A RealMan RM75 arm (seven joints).
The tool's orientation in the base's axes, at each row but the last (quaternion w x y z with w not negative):
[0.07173, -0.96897, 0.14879, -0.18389]
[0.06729, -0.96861, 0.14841, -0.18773]
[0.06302, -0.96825, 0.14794, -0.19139]
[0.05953, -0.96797, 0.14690, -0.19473]
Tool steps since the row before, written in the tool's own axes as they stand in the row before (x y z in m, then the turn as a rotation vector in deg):
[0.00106, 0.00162, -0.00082, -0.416, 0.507, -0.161]
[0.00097, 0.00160, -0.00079, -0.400, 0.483, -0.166]
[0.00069, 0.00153, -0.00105, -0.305, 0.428, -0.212]
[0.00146, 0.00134, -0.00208, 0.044, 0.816, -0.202]
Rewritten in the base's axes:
[0.00021, -0.00193, 0.00080, -0.563, -0.362, -0.089]
[0.00014, -0.00188, 0.00076, -0.545, -0.345, -0.075]
[-0.00020, -0.00173, 0.00093, -0.464, -0.325, 0.011]
[0.00012, -0.00184, 0.00220, -0.254, -0.800, 0.060]

